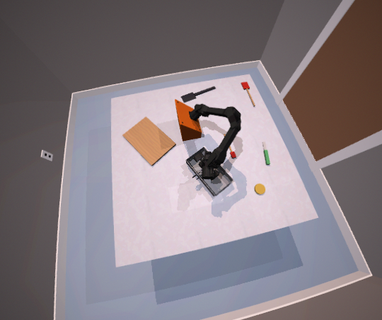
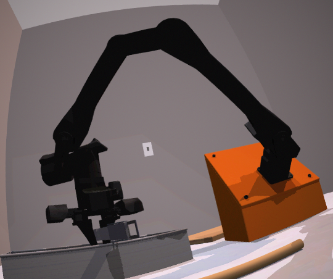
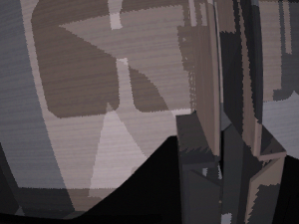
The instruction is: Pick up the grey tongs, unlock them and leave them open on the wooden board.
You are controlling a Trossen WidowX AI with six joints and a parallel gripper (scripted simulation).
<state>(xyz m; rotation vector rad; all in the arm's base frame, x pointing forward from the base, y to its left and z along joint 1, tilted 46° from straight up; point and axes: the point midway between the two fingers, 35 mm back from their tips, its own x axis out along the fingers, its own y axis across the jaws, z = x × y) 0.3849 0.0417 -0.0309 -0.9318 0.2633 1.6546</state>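
My gripper tip is now 2 cm to the right of the roasting tin, 1 cm short of it and 1 cm above it. Round my gripper tip: black spatula (70 cm behind, 9 cm to the left, 3 cm below); wooden board (36 cm to the right, 33 cm behind, 3 cm below).
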